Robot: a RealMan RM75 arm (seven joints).
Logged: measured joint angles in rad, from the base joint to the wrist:
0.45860 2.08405 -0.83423 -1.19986 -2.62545 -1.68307 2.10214
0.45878 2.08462 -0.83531 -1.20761 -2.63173 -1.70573 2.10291
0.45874 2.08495 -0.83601 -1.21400 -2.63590 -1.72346 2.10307
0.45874 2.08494 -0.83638 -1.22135 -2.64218 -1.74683 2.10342
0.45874 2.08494 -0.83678 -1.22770 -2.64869 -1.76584 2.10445
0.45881 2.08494 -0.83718 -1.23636 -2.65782 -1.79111 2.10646
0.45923 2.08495 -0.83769 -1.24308 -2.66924 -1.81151 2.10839
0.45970 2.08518 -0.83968 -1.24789 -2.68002 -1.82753 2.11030
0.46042 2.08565 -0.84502 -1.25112 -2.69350 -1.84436 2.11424
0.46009 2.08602 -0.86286 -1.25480 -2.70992 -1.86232 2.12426
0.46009 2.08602 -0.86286 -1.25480 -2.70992 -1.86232 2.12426
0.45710 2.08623 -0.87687 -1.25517 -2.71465 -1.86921 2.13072
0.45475 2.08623 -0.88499 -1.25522 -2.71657 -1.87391 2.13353
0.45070 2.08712 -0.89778 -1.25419 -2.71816 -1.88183 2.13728
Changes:
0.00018 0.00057 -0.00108 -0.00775 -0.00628 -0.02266 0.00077
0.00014 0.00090 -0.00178 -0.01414 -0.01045 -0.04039 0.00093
0.00014 0.00089 -0.00215 -0.02149 -0.01673 -0.06376 0.00128
0.00014 0.00089 -0.00255 -0.02784 -0.02324 -0.08277 0.00231
0.00021 0.00089 -0.00295 -0.03650 -0.03237 -0.10804 0.00432
0.00063 0.00090 -0.00346 -0.04322 -0.04379 -0.12844 0.00625
0.00110 0.00113 -0.00545 -0.04803 -0.05457 -0.14446 0.00816
0.00182 0.00160 -0.01079 -0.05126 -0.06805 -0.16129 0.01210
0.00149 0.00197 -0.02863 -0.05494 -0.08447 -0.17925 0.02212
0.00149 0.00197 -0.02863 -0.05494 -0.08447 -0.17925 0.02212
-0.00150 0.00218 -0.04264 -0.05531 -0.08920 -0.18614 0.02858
-0.00385 0.00218 -0.05076 -0.05536 -0.09112 -0.19084 0.03139
-0.00790 0.00307 -0.06355 -0.05433 -0.09271 -0.19876 0.03514

